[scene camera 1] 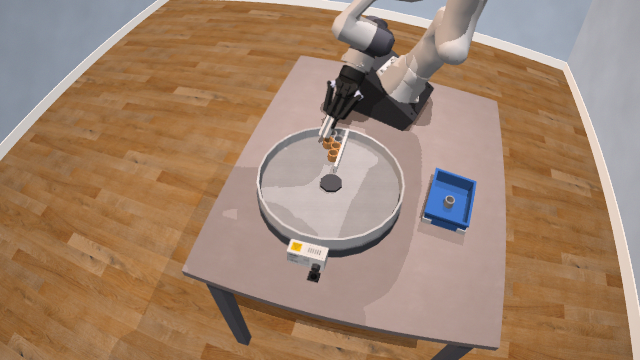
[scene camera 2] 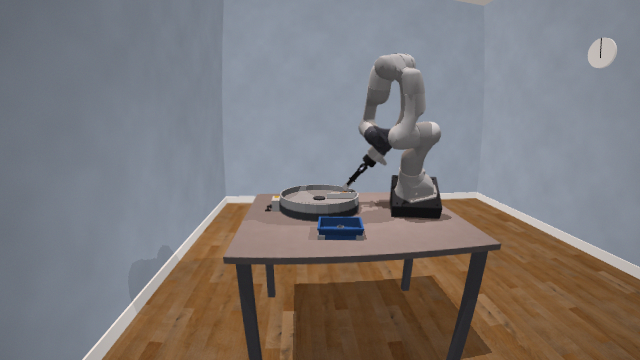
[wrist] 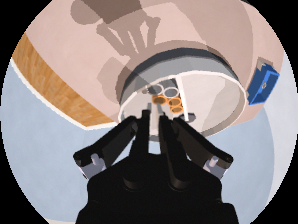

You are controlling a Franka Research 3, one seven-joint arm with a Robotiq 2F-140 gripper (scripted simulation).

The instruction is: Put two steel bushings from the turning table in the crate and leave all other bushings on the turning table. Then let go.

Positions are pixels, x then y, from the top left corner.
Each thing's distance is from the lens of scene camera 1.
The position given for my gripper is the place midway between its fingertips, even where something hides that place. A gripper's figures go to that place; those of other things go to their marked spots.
my gripper (scene camera 1: 323, 136): 1.27 m
grey round turning table (scene camera 1: 298, 186): 1.19 m
